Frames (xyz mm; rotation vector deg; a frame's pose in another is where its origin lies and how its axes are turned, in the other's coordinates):
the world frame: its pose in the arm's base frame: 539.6 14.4 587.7 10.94 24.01 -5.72
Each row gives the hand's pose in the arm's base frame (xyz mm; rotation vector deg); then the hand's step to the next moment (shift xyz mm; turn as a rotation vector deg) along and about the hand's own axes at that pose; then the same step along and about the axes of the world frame.
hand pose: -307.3 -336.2 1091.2 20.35 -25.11 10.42
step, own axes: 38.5 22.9 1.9 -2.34 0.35 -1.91
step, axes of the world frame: 13.5 31.5 28.9 -0.30 0.18 -3.02
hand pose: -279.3 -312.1 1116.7 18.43 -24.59 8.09
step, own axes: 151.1 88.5 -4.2 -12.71 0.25 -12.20
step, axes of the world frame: 68.2 122.8 104.7 0.19 -0.12 -17.62
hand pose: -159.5 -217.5 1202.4 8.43 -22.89 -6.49
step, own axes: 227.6 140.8 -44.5 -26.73 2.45 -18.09
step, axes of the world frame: 180.8 153.0 132.2 -5.21 1.50 -31.91
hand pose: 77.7 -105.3 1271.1 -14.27 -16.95 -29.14
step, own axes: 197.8 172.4 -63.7 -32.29 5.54 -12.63
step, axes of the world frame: 248.1 71.3 79.1 -10.55 7.93 -32.54
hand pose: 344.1 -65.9 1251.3 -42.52 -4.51 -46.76
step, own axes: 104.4 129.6 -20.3 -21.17 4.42 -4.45
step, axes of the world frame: 166.5 -7.5 17.8 -6.85 8.48 -19.20
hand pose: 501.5 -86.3 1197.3 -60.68 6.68 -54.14
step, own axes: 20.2 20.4 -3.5 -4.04 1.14 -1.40
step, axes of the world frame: 26.2 -12.0 2.1 -1.16 1.19 -4.10
